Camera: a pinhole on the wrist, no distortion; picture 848 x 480 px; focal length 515.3 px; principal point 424.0 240.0 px. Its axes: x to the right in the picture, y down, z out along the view. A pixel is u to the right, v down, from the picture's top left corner.
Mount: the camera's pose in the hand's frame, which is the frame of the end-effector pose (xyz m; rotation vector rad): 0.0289 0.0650 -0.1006 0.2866 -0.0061 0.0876
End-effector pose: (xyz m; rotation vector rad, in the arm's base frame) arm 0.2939 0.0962 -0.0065 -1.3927 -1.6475 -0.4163
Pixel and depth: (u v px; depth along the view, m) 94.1 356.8 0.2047
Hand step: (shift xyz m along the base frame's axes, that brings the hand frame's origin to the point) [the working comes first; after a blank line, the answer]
In the camera's frame: -0.1311 0.0464 0.2047

-0.0132 0.0283 -0.1512
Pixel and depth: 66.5 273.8 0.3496
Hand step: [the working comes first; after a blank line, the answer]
In the camera's frame: -0.2425 0.0229 0.3496

-0.1392 0.0374 -0.2854
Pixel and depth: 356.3 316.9 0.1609
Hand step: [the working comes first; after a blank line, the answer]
In the camera's frame: -0.0211 0.0240 0.1609

0.0122 0.0609 -0.0381
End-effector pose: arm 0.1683 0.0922 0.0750 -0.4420 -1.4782 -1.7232
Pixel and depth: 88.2 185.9 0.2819
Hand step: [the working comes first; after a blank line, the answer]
In the camera's frame: -0.1837 -0.0296 0.2819

0.0111 0.1994 -0.1046
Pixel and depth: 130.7 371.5 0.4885
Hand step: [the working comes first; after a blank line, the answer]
In the camera's frame: -0.2780 0.1247 0.4885

0.0815 0.4619 -0.0656
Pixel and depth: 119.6 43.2 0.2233
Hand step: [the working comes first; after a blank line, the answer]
In the camera's frame: -0.1319 -0.0853 0.2233

-0.0312 0.1132 -0.1040
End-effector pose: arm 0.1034 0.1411 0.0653 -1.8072 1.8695 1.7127
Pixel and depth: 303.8 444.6 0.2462
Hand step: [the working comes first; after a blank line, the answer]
In the camera's frame: -0.0574 0.0978 0.2462

-0.1490 0.1103 0.0132
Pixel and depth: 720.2 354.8 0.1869
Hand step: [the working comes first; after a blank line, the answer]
In the camera's frame: 0.1074 0.0416 0.1869

-0.1445 -0.0455 -0.0845
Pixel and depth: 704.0 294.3 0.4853
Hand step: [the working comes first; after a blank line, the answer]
In the camera's frame: 0.2637 0.0511 0.4853

-0.3329 0.0624 -0.3423
